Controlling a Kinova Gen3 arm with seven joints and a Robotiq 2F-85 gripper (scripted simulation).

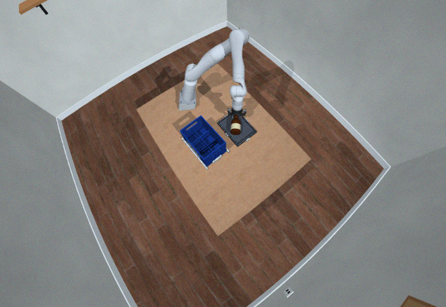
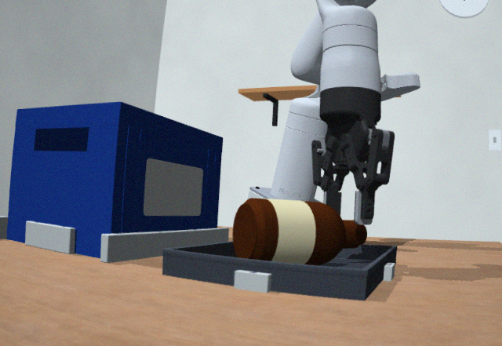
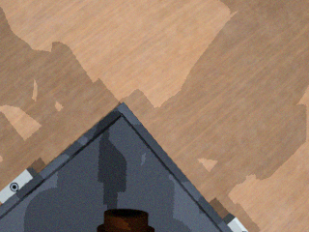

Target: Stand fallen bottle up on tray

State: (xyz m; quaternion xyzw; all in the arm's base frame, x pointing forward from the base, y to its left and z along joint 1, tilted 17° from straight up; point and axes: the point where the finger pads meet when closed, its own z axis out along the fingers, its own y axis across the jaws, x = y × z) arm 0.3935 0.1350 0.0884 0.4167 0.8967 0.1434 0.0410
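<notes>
The brown bottle lies 4 cm to the right of my hand, 3 cm below it and 3 cm ahead of it. The rest, counted from my hand: blue crate: 32 cm to the right, 2 cm behind, 1 cm above; tray: 6 cm below, 5 cm ahead, 4 cm to the right.
</notes>
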